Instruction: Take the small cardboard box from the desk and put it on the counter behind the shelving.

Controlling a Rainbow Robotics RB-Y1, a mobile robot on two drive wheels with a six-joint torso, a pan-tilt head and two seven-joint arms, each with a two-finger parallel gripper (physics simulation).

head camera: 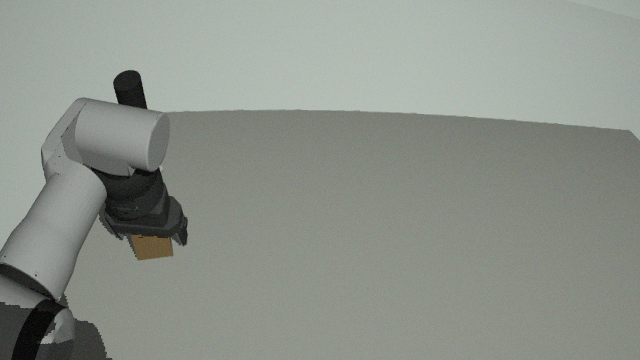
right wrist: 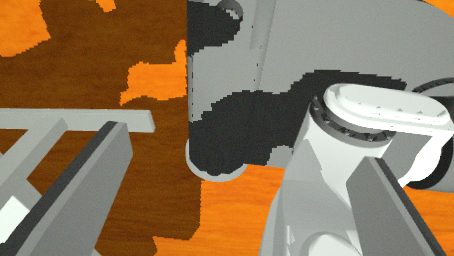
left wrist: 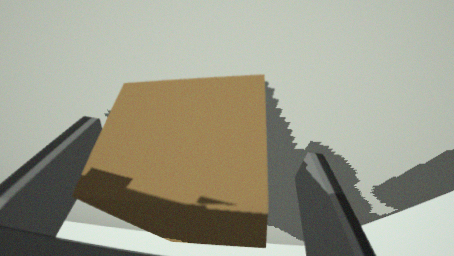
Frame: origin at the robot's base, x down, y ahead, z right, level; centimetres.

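Where they show: left gripper, fingertip midpoint: (head camera: 152, 236) (left wrist: 203, 149); right gripper, fingertip midpoint: (right wrist: 243, 154).
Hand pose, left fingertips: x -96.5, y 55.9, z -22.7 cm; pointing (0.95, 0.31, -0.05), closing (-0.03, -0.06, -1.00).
Observation:
After its pixels a point has its place.
The small cardboard box (head camera: 154, 248) @(x -97.3, y 52.8, z -21.3 cm) (left wrist: 190, 140) @(x -98.1, y 52.5, z -22.1 cm) is brown and sits on the grey desk top (head camera: 375, 225) @(x -95.1, y 64.2, z 12.9 cm). My left gripper (head camera: 152, 242) @(x -96.5, y 55.9, z -22.7 cm) (left wrist: 203, 149) @(x -96.5, y 55.9, z -22.7 cm) is open above it and hides part of the box in the head view. In the left wrist view the box shows between the spread fingers, very close to the finger at the left of the picture, with a gap to the finger at the right. Whether a finger touches it I cannot tell. My right gripper (right wrist: 243, 154) @(x -54.6, y -2.5, z 21.7 cm) is open and empty, away from the box. The counter and shelving are not recognisable in these views.
The desk's far edge crosses the upper head view, with a pale surface beyond. In the right wrist view, the grey robot base (right wrist: 300, 40) @(x -16.9, y -13.4, z 13.3 cm) and a white robot part (right wrist: 320, 200) @(x -46.5, y -12.9, z 7.0 cm) stand over the orange wooden floor (right wrist: 235, 210) @(x -0.1, y -10.8, z -77.1 cm). A pale bar frame (right wrist: 90, 120) lies at the left.

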